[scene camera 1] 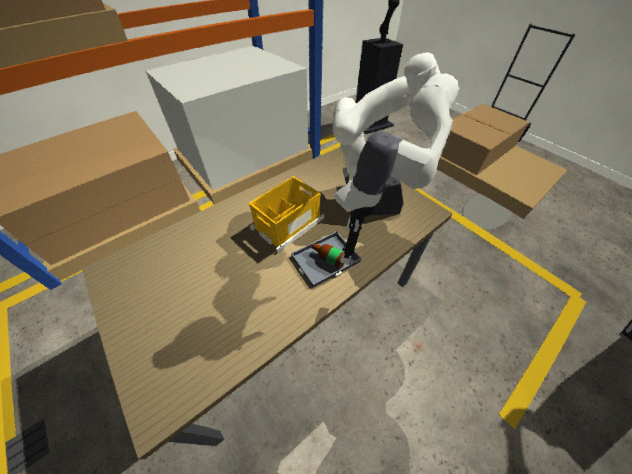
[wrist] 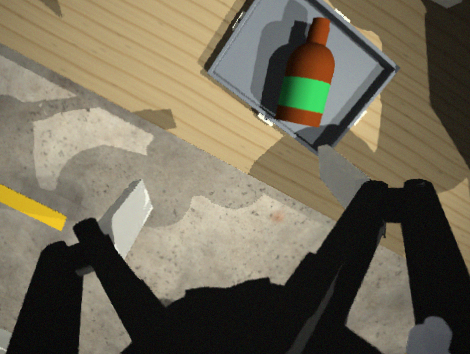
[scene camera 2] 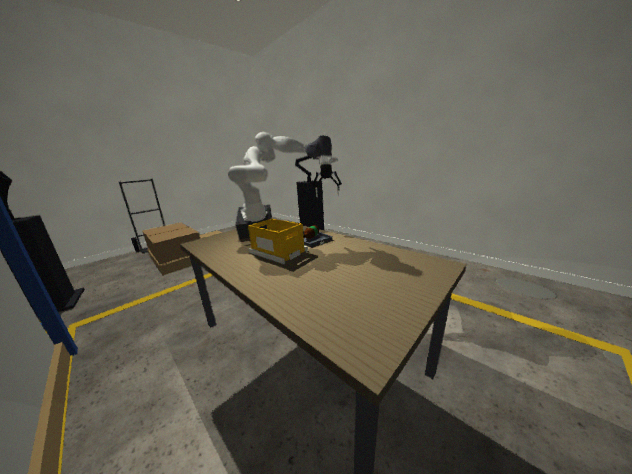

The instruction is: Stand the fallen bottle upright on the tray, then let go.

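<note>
A brown-orange bottle (scene camera 1: pixel 328 254) (scene camera 2: pixel 309 232) (wrist: pixel 306 92) with a green band lies on its side in the grey tray (scene camera 1: pixel 311 275) (scene camera 2: pixel 322 239) (wrist: pixel 240 65). In scene camera 1 its neck points left, towards the yellow crate, and its base is near the tray's right side. My gripper (scene camera 1: pixel 349 254) (scene camera 2: pixel 328 192) (wrist: pixel 231 178) is open and empty, above table height. In the wrist view the tray and bottle lie beyond the fingertips, at the upper right, with the right fingertip near the tray's lower corner. The bottle is not between the fingers.
A yellow divided crate (scene camera 1: pixel 263 221) (scene camera 2: pixel 275 243) stands on a white base close to the tray. The wooden table (scene camera 1: pixel 168 301) (scene camera 2: pixel 326 295) has its long edge near the tray. A rack with large boxes stands beside the table, and cartons (scene camera 1: pixel 482 135) (scene camera 2: pixel 171 239) lie behind the arm's base.
</note>
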